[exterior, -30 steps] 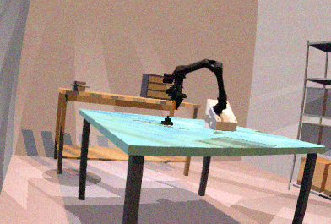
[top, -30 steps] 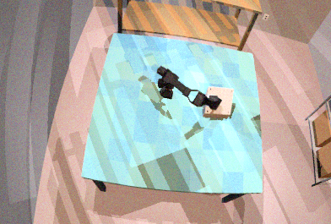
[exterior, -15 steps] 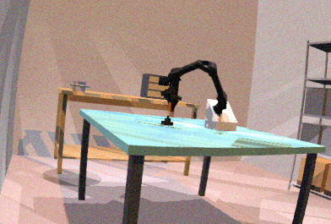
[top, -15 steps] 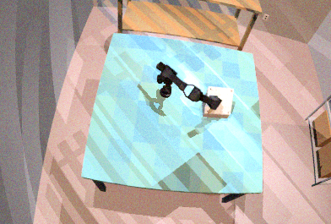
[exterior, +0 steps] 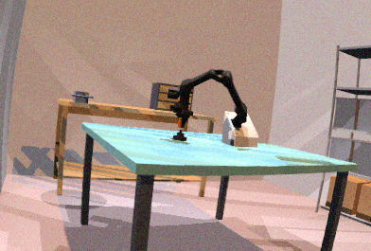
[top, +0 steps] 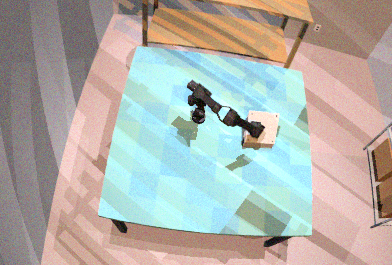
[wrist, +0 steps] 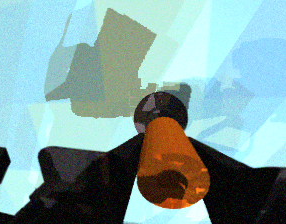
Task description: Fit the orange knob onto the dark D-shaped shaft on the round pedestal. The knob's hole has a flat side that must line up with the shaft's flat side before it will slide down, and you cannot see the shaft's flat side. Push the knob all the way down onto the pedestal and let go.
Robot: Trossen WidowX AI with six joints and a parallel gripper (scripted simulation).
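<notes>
The round dark pedestal is 50 mm below my gripper tip. From my gripper tip the other things lie so: orange knob 20 mm above.
</notes>
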